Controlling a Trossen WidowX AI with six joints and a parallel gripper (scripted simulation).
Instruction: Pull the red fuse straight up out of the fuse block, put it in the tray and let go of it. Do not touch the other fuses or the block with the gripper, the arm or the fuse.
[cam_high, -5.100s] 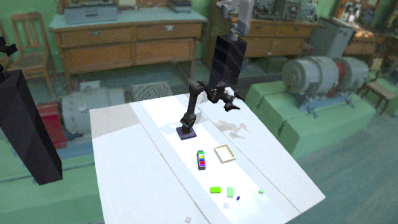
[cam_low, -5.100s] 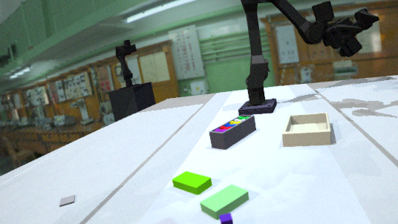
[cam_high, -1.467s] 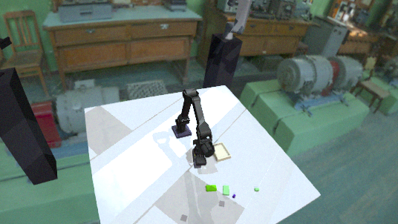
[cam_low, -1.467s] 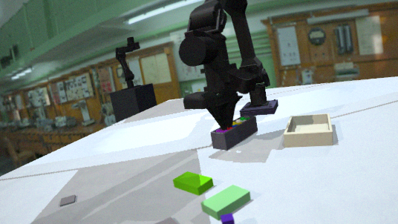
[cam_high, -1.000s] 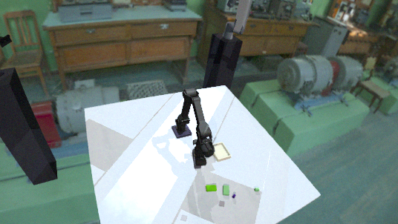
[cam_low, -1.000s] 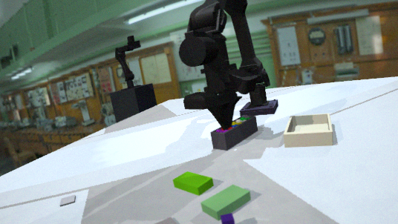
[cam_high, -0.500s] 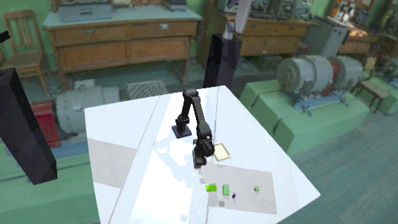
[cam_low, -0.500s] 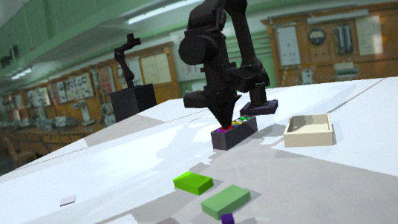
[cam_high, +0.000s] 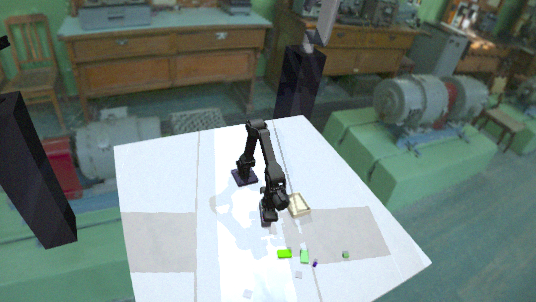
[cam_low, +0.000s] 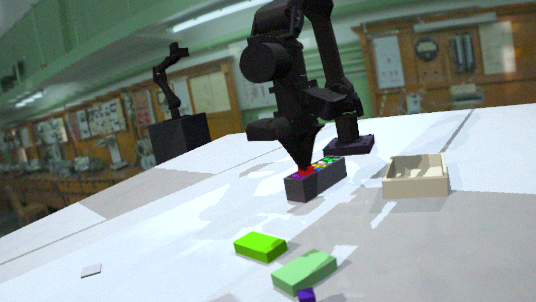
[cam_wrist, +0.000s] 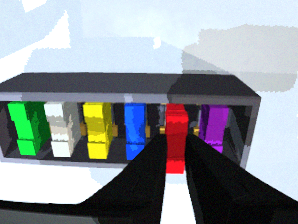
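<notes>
My gripper tip is now 20 mm past the beige tray, 190 mm to the right of it and 40 mm above it. Round my gripper tip: red fuse (10 mm below); small purple cube (300 mm ahead, 80 mm to the left, 30 mm below).
</notes>
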